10 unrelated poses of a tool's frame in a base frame.
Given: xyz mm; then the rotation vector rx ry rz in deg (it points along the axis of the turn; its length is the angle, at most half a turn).
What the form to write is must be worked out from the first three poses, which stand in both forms.
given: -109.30, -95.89, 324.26, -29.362, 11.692, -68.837
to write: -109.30, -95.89, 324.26, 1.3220, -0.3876, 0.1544, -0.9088
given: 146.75, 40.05, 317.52, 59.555, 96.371, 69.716
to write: 146.75, 40.05, 317.52, 2.3216, 0.4477, 0.7245, 0.5241
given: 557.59, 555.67, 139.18, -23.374, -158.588, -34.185
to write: 557.59, 555.67, 139.18, 2.8607, -0.1426, -0.9676, -0.2086
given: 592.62, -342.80, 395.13, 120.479, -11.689, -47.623
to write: 592.62, -342.80, 395.13, 2.2703, 0.9262, -0.0899, -0.3661
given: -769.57, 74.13, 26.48, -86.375, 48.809, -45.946
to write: -769.57, 74.13, 26.48, 1.9082, -0.7900, 0.4464, -0.4202
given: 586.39, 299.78, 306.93, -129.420, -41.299, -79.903
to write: 586.39, 299.78, 306.93, 2.7507, -0.8212, -0.2620, -0.5070
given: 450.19, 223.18, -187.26, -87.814, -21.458, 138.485
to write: 450.19, 223.18, -187.26, 2.8864, -0.5310, -0.1298, 0.8374
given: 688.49, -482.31, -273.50, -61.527, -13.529, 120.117
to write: 688.49, -482.31, -273.50, 2.3673, -0.4536, -0.0997, 0.8856
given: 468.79, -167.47, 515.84, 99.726, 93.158, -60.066
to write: 468.79, -167.47, 515.84, 2.6023, 0.6688, 0.6248, -0.4028
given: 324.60, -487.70, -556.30, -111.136, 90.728, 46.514
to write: 324.60, -487.70, -556.30, 2.6323, -0.7369, 0.6016, 0.3084
